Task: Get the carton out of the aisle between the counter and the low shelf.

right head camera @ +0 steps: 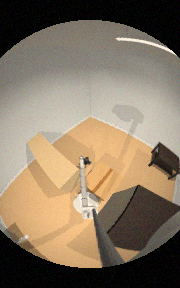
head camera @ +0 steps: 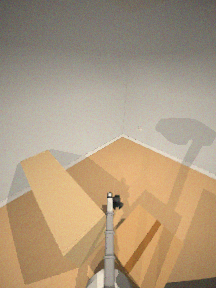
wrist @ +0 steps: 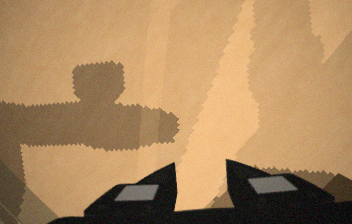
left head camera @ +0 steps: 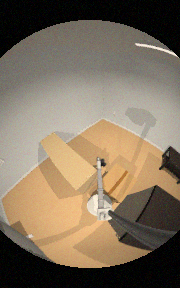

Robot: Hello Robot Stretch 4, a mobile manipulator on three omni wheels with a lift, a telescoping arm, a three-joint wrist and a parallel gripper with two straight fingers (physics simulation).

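Frame: origin at the robot's base, x back, y left, z down, level; centimetres.
Seen in the pictures: gripper, fingertip midpoint: [right head camera: 87, 164] [head camera: 116, 209] [wrist: 201, 175] [left head camera: 101, 166].
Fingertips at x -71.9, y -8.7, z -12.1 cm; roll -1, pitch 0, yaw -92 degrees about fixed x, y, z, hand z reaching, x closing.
Observation:
A point is followed by its place in that frame.
The carton [head camera: 136, 226] {x -45.3, y -24.2, z -37.9 cm} [left head camera: 114, 172] {x -48.4, y -24.9, z -38.0 cm} [right head camera: 97, 172] {x -45.7, y -23.1, z -37.9 cm}, an orange-tan box with a brown stripe on top, stands on the floor between the pale wooden low shelf [head camera: 60, 200] {x -57.6, y 43.9, z -58.3 cm} [left head camera: 67, 160] {x -61.7, y 44.3, z -58.4 cm} [right head camera: 52, 160] {x -60.9, y 41.5, z -58.4 cm} on the left and the dark counter [left head camera: 162, 210] {x 18.5, y -54.6, z -88.3 cm} [right head camera: 150, 215] {x 25.0, y -57.8, z -88.3 cm} on the right. It is close in front of my round white base; whether they touch I cannot tell. My gripper [wrist: 201, 175] {x -71.9, y -8.7, z -12.1 cm} is open and empty, with floor showing between its fingers. In the head view, the black wrist and gripper are small, at the arm's tip, between the shelf's near end and the carton.
A small dark table [left head camera: 172, 162] {x -40.8, y -172.2, z -41.0 cm} [right head camera: 165, 160] {x -33.5, y -181.3, z -42.3 cm} stands at the right, beyond the counter. Grey walls [head camera: 60, 100] {x -165.5, y 69.9, z -119.4 cm} meet in a corner ahead. My arm [head camera: 109, 235] {x -36.3, y 0.1, z -45.9 cm} [left head camera: 100, 185] {x -28.4, y -1.0, z -45.8 cm} [right head camera: 83, 185] {x -26.4, y -0.9, z -45.8 cm} points forward between shelf and carton. Shadows of the robot fall on floor and wall.

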